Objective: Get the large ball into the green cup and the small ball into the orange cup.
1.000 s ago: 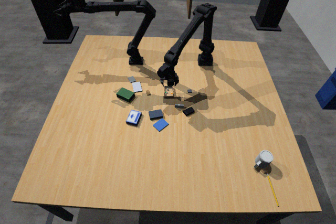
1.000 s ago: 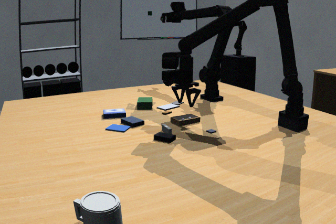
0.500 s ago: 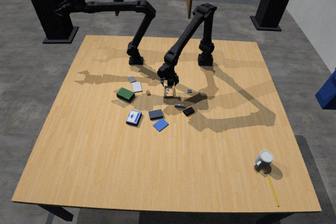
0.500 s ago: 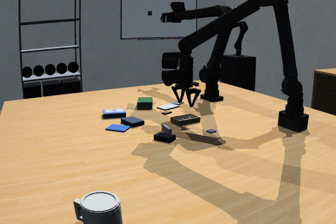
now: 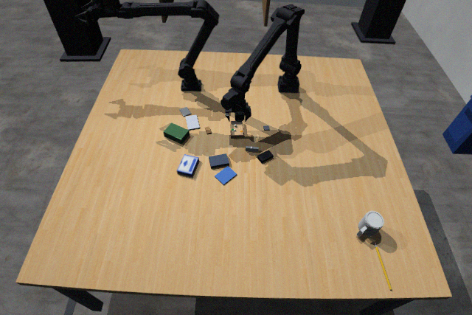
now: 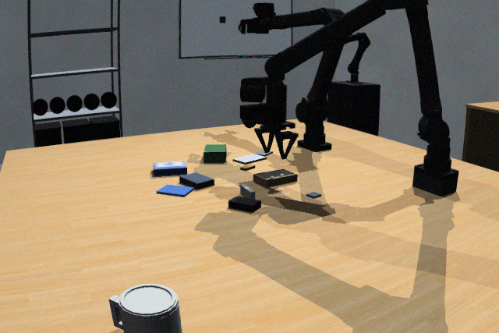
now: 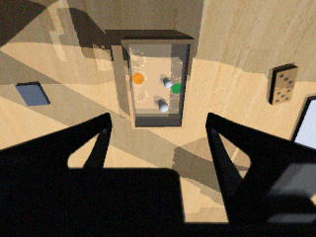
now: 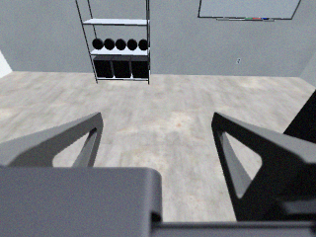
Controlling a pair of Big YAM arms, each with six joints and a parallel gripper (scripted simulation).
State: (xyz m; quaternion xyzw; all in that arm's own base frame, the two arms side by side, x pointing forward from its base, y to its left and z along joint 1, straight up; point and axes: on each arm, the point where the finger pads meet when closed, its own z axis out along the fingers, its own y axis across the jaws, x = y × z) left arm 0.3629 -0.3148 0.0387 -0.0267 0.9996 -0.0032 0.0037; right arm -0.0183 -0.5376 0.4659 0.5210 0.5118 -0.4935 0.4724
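My left hand is 80 mm above the covered wooden puzzle. Round my left hand: white card: 240 mm to the right, 80 mm below, 50 mm behind; then blue tile: 290 mm ahead, 80 mm below, 60 mm to the right; then black box: 180 mm ahead, 140 mm to the left, 80 mm below.
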